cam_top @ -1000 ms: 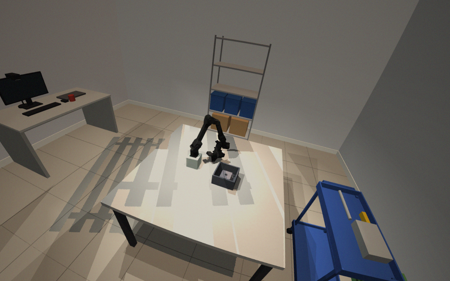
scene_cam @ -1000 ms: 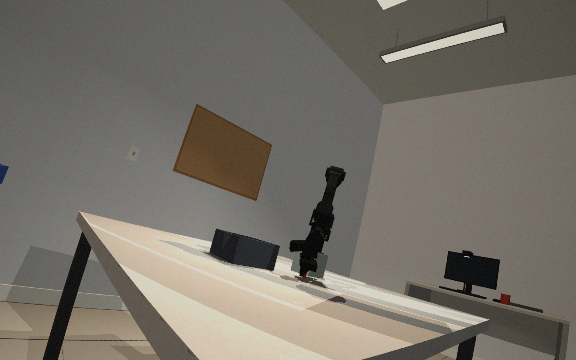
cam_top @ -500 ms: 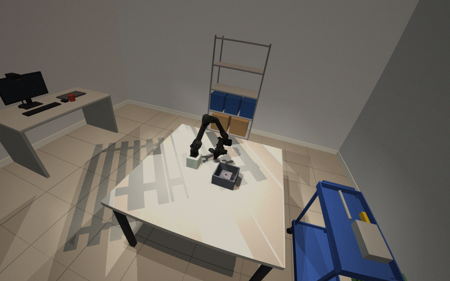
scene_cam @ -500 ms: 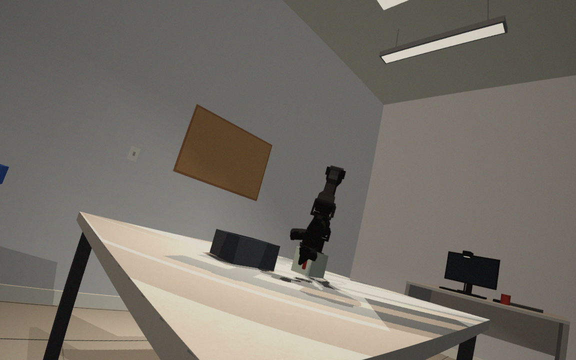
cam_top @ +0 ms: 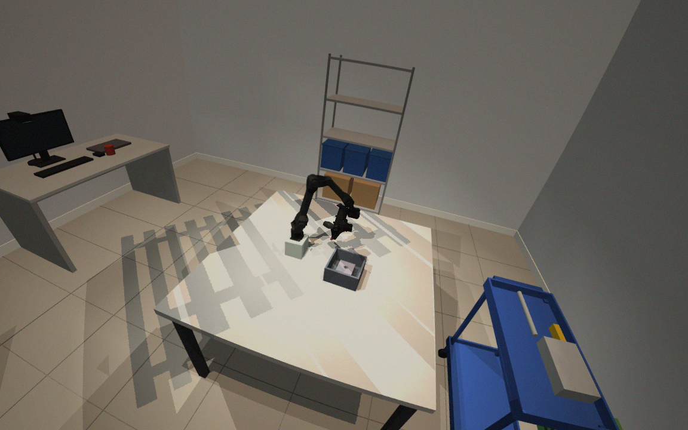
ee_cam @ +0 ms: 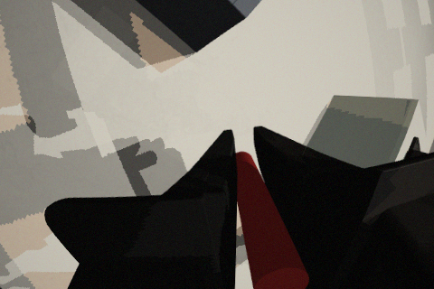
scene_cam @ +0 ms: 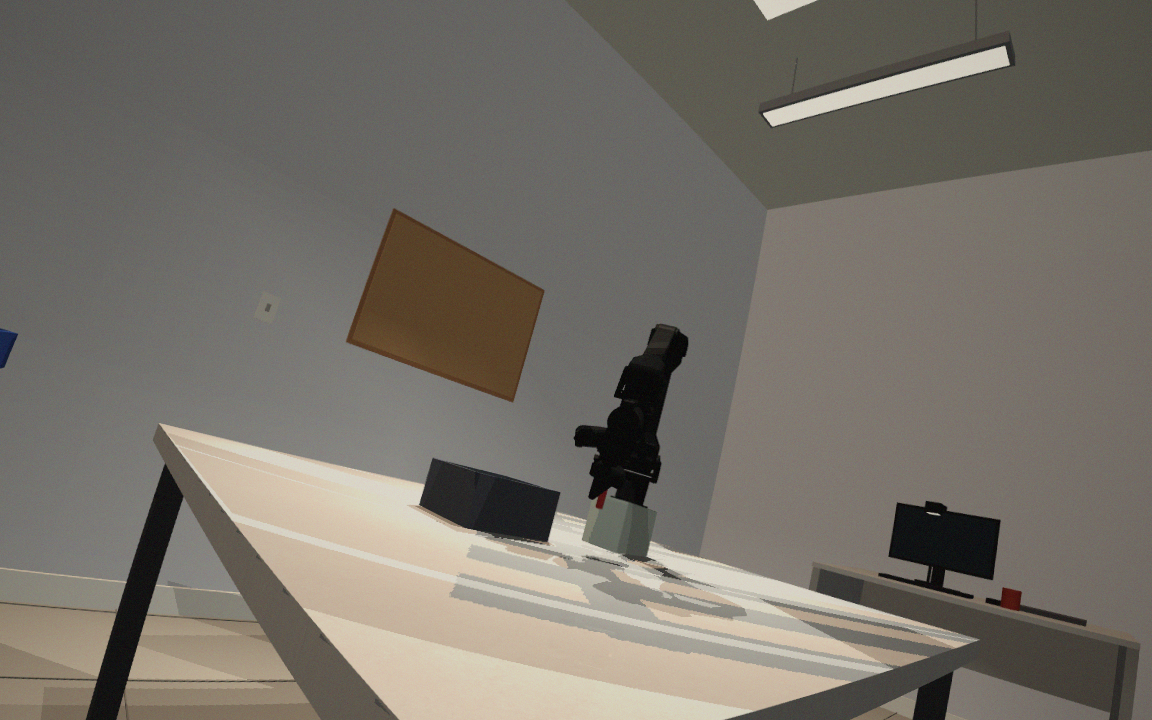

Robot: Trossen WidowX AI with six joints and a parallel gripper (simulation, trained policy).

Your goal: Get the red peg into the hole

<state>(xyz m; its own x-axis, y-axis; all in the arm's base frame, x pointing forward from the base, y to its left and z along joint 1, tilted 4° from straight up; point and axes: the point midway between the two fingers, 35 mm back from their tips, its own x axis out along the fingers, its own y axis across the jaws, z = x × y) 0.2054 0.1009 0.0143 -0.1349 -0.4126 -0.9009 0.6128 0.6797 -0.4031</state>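
Right now my gripper tip is 130 mm short of the plate, 140 mm to the left of it and 60 mm above it. Also, from my gripper tip: dark box: 130 mm ahead, 140 mm to the right, 80 mm below; red peg: 10 mm behind, 20 mm to the left, 20 mm above.
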